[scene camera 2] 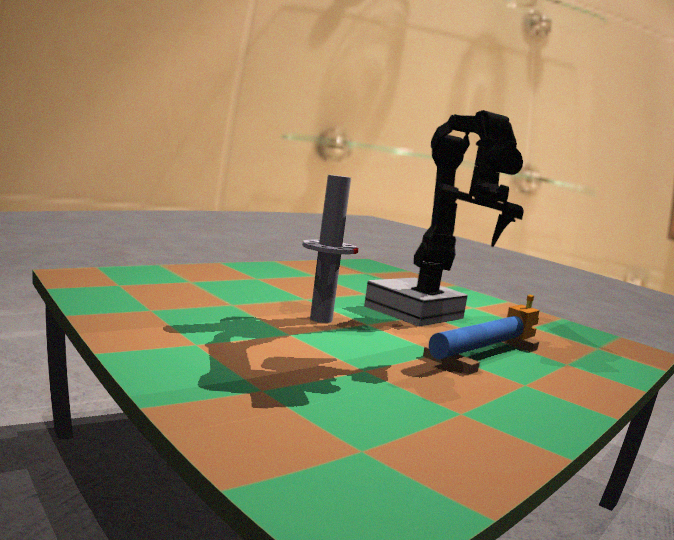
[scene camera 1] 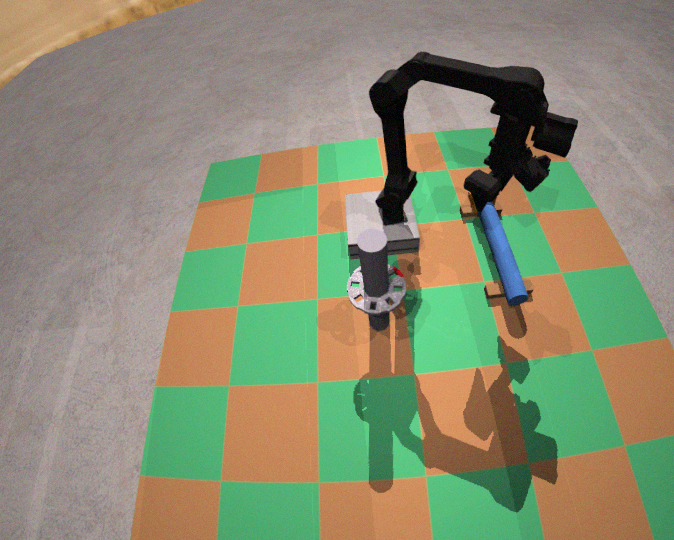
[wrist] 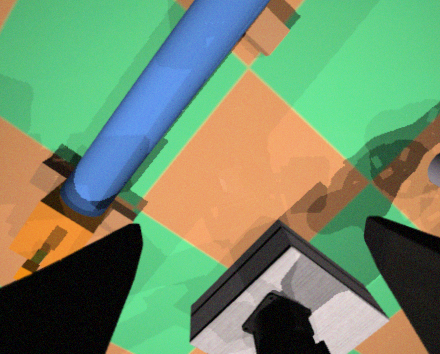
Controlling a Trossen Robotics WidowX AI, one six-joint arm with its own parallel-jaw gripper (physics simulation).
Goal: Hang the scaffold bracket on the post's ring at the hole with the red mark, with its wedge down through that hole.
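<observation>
The scaffold bracket is a blue tube (scene camera 1: 506,255) (scene camera 2: 478,338) (wrist: 150,100) with an orange head (scene camera 2: 523,323) (wrist: 52,227) at one end. It lies on two low brown supports. The wedge (scene camera 2: 529,302) stands up out of the head. The grey post (scene camera 1: 374,264) (scene camera 2: 335,213) stands upright and carries a flat ring (scene camera 1: 397,294) (scene camera 2: 343,249) with several holes. The red mark (scene camera 1: 398,271) (scene camera 2: 355,250) is on the ring's side toward the arm's base and the bracket. My gripper (wrist: 252,230) is open and empty, above table level near the head; in scene camera 1 it mostly hides the head.
The arm's base block (scene camera 1: 360,219) (scene camera 2: 416,303) (wrist: 340,310) stands between the post and the bracket's head end. The brown supports (scene camera 1: 495,290) (scene camera 2: 464,364) (wrist: 267,32) sit on the checkered table (scene camera 1: 270,438) (scene camera 2: 292,438). The arm arches over from its base toward the bracket.
</observation>
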